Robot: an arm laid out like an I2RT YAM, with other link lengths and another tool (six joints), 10 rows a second.
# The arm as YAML. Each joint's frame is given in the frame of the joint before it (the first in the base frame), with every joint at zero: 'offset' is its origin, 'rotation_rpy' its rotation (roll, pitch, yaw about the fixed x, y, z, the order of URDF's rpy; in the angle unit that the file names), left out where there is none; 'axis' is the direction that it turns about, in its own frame. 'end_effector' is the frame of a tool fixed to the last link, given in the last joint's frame.
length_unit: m
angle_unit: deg
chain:
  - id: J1
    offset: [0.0, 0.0, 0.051]
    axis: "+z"
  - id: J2
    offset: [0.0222, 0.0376, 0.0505]
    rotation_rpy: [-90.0, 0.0, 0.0]
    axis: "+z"
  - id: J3
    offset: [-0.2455, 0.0, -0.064]
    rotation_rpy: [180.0, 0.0, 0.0]
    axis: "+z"
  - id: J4
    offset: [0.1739, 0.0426, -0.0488]
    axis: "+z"
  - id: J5
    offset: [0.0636, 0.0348, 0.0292]
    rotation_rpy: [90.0, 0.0, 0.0]
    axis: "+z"
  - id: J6
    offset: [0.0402, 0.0, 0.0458]
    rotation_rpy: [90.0, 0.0, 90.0]
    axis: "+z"
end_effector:
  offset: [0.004, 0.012, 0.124]
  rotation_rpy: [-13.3, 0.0, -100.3]
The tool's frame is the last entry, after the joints.
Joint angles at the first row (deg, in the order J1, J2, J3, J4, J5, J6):
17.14, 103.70, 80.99, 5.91, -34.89, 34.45
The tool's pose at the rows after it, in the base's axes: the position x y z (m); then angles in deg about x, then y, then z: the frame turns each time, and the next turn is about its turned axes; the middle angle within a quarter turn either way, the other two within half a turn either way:
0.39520, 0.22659, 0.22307, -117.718, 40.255, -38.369
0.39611, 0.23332, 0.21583, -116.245, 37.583, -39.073
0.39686, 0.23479, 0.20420, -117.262, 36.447, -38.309
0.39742, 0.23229, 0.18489, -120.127, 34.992, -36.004
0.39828, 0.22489, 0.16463, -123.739, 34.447, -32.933
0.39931, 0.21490, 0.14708, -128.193, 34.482, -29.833
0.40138, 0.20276, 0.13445, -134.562, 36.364, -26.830
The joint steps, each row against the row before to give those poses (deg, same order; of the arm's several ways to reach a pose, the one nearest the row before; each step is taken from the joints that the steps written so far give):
0.00, 3.73, 1.42, 1.92, -4.40, 1.01
0.00, 2.33, 0.52, 1.73, -2.87, 0.48
-0.01, 1.42, -0.30, 0.16, -0.64, -0.60
-0.42, 1.77, -0.39, -1.47, -0.48, -1.37
-0.78, 1.23, -1.24, -1.29, 0.55, -1.32
-0.80, 0.73, -0.62, -2.65, 1.61, -1.97
-0.18, -0.46, -0.30, -3.67, 4.70, -2.76

